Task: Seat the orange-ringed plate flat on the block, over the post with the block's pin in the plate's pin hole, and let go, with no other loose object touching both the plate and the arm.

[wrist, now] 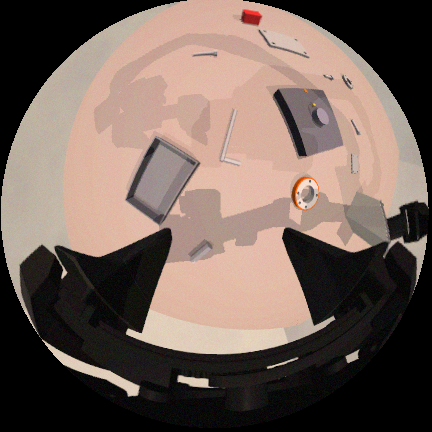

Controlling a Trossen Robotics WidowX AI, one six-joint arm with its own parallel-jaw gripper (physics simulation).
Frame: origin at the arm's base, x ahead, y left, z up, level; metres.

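Seen in the pictures: gripper, fingertip midpoint: [228,233]; arm's base at its link origin: [386,230].
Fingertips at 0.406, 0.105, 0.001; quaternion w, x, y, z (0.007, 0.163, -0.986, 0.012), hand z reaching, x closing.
Pixels of each thing's middle, then the offset from my fingertips to it, as dx, dy, dz. "spot": a spot on its surface instead.
- orange-ringed plate at the middle of its body: [305,193] -0.151, -0.062, -0.120
- dark grey block at the middle of its body: [316,117] -0.113, -0.207, -0.107
- small yellowish pin at a spot on its surface: [314,105] spot: -0.098, -0.223, -0.096
- grey open tray at the middle of its body: [158,180] +0.105, +0.005, -0.113
- L-shaped bar at the middle of its body: [236,135] +0.009, -0.099, -0.123
- small grey piece at the middle of its body: [200,253] +0.001, +0.119, -0.119
- bolt at the middle of its body: [204,52] +0.120, -0.266, -0.121
The orange-ringed plate [299,194], a pale disc with a wide centre hole and small holes around it, lies on the table right of the middle in the wrist view. The dark grey block [320,137] stands farther back, above the plate in the view. Its round post [320,116] rises from the right part of its top, with a small yellowish pin [314,105] beside it and an orange mark near the back edge. My gripper [228,233] is open and empty, its fingers wide apart above the table; the plate is beyond the right fingertip, apart from it.
A grey open tray [162,175] is at the left, an L-shaped bar [229,135] near the middle, and a small grey piece [201,251] between the fingers' outlines. A red block [251,17], a flat plate with holes [285,43] and a bolt [205,54] lie at the back; small parts lie right of the block.
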